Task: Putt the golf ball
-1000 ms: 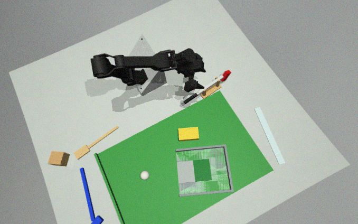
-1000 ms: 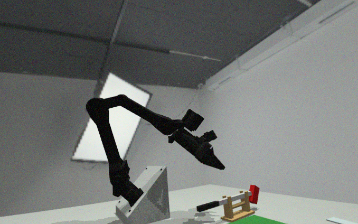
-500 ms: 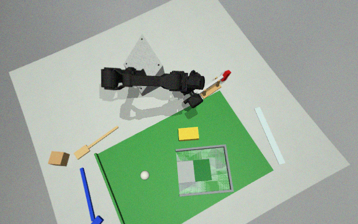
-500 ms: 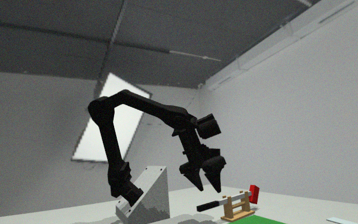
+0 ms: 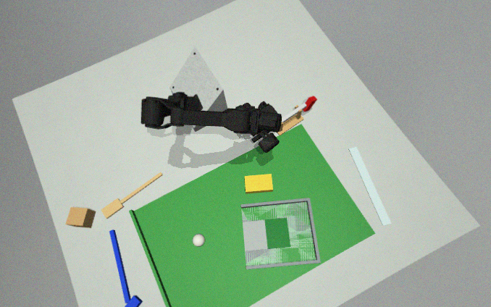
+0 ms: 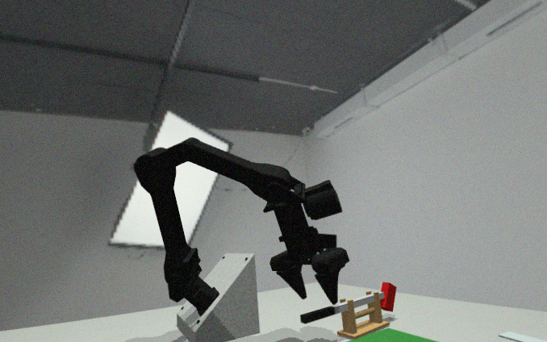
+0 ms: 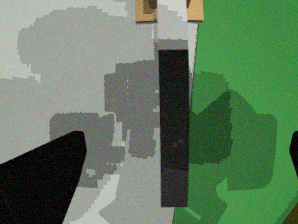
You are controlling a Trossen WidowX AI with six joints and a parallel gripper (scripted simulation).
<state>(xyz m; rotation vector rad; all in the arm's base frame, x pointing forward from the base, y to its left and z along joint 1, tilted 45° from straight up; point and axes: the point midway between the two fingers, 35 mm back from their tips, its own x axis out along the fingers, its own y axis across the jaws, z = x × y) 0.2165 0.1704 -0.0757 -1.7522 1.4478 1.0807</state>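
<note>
Now: gripper tip 110 mm to the right of the red putter, 30 mm past it and 30 mm above it. Also, from my gripper tip: yellow block: 150 mm ahead, 90 mm to the right, 70 mm below; wooden stand: 130 mm to the left, 50 mm below, 30 mm behind; pale bar: 320 mm ahead, 280 mm to the left, 90 mm below.
</note>
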